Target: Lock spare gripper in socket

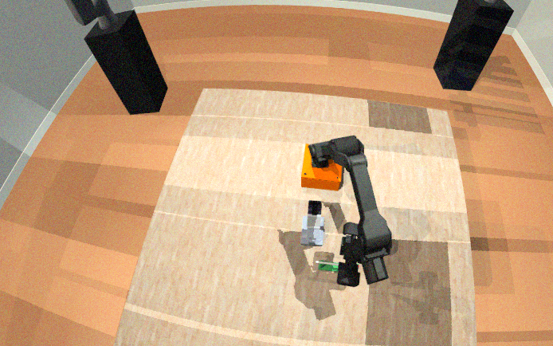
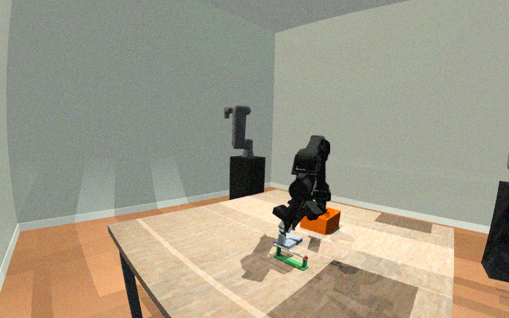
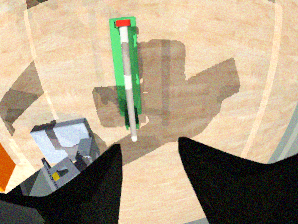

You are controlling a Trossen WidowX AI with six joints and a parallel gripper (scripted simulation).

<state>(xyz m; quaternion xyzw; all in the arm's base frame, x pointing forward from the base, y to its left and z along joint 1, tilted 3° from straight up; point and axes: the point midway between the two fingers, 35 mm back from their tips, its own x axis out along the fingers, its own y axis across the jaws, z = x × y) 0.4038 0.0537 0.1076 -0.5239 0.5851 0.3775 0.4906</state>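
My gripper tip is 1 cm past the green cradle, 1 cm to the right of it and 11 cm above it. Round my gripper tip: spare gripper: 16 cm behind, 8 cm to the right, 2 cm below; then mount: 13 cm behind, 8 cm to the right, 8 cm below.
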